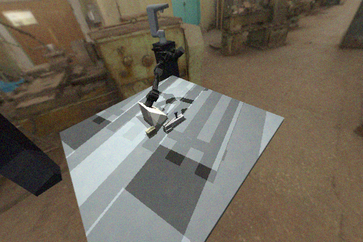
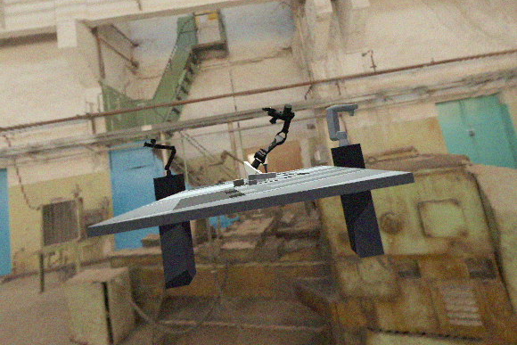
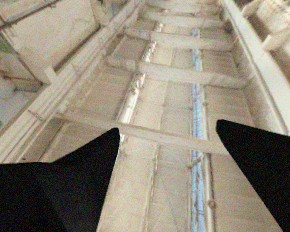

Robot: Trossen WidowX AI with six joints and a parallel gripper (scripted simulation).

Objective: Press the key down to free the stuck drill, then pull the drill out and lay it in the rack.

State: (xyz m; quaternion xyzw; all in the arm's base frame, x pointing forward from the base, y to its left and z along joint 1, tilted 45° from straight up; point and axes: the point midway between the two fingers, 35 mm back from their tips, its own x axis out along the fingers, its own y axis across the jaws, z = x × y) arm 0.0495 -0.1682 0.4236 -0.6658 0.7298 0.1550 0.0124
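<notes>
Right now the dark key is 22 cm ahead of my gripper tip, 6 cm to the right of it and 46 cm below it. Round my gripper tip: drill 21 cm ahead, 12 cm to the right, 50 cm below; grey block 21 cm ahead, 10 cm to the right, 51 cm below.
</notes>
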